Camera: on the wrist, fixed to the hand. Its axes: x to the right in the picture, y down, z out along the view.
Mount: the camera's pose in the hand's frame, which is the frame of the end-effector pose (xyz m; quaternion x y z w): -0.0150 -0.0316 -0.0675 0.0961 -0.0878 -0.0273 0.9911
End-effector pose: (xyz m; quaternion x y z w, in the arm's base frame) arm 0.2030 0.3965 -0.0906 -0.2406 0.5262 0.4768 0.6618
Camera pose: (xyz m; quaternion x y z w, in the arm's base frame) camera 0.1995 0.3219 -0.1048 -0.1474 0.5026 0.4250 0.7382
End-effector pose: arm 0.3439 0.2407 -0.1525 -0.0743 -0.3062 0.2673 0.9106
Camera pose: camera 0.3881 0.2079 -0.2049 0.0457 -0.3598 0.2760 0.8901
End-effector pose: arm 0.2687 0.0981 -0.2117 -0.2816 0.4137 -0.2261 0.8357
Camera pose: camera 0.2005 0.0648 -0.2161 -0.2299 0.3072 -0.2619 0.8855
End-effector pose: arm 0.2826 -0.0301 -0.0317 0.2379 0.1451 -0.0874 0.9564
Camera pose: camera 0.2451 -0.0237 -0.0975 0.3161 0.0579 -0.1476 0.9354
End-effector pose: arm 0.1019 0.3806 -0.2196 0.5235 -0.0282 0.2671 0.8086
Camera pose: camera 0.0878 0.4230 -0.2812 0.6208 -0.0590 0.1994 0.7559
